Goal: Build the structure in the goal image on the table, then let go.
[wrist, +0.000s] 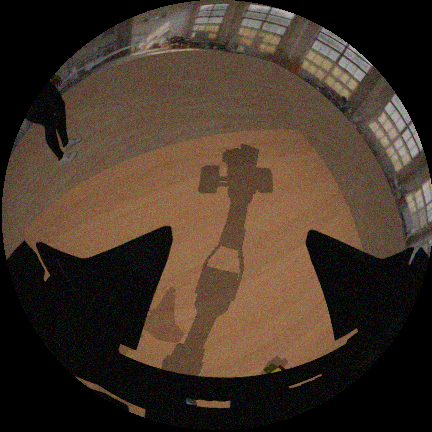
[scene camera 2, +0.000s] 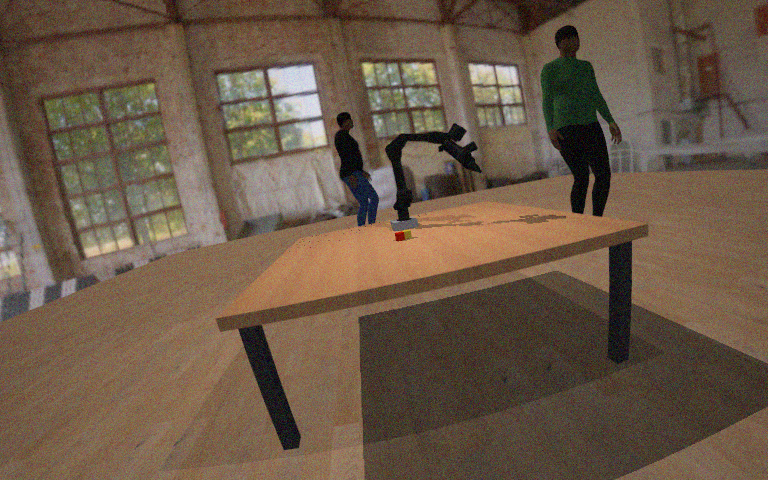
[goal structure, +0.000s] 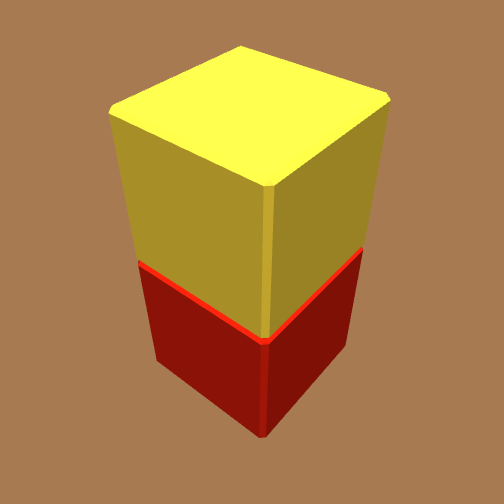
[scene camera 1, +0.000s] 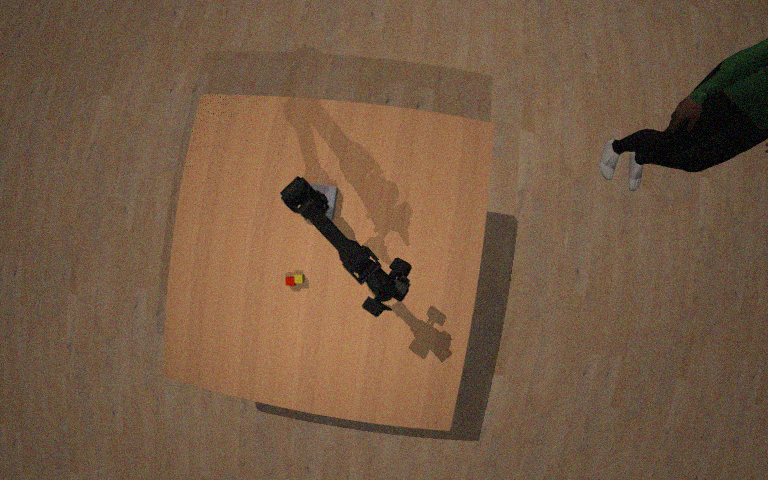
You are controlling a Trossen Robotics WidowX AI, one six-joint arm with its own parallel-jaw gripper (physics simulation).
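Frame: origin at the arm's base, x ahead, y left, z up, level; metres.
Where they show: gripper, between the fingertips: (wrist: pixel 243 235) (scene camera 2: pixel 480 170); arm's base, origin of its link: (scene camera 2: pixel 404 219).
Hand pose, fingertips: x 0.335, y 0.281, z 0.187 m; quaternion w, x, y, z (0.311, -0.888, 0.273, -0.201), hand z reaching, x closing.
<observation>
Each offset is from my fingertips to the top centre of the thing. Level surfaces: height alone.
A red block @(dx -0.054, dy -0.409, dz -0.197 m) (scene camera 1: pixel 289 280) (scene camera 2: pixel 399 236) and a yellow block @(dx -0.062, dy -0.374, dz -0.197 m) (scene camera 1: pixel 299 278) (scene camera 2: pixel 407 234) sit side by side on the table @(dz -0.230 m) (scene camera 1: pixel 226 339) (scene camera 2: pixel 351 266), close together and apparently touching. In the wrist view, the yellow block (wrist: pixel 272 369) shows at the bottom edge with a sliver of red, mostly hidden by the gripper's dark body. My gripper (scene camera 1: pixel 398 301) (scene camera 2: pixel 480 169) (wrist: pixel 243 235) is open and empty. It hangs high above the table, well away from both blocks, to their right in both scene views, and tilts downward.
The arm's grey base plate (scene camera 1: pixel 333 198) (scene camera 2: pixel 403 224) stands on the table behind the blocks in the second scene view. A person in green (scene camera 1: pixel 736 79) (scene camera 2: pixel 568 90) and a person in black and blue (scene camera 2: pixel 351 152) stand beyond the table. The arm casts dark shadows across the table.
</observation>
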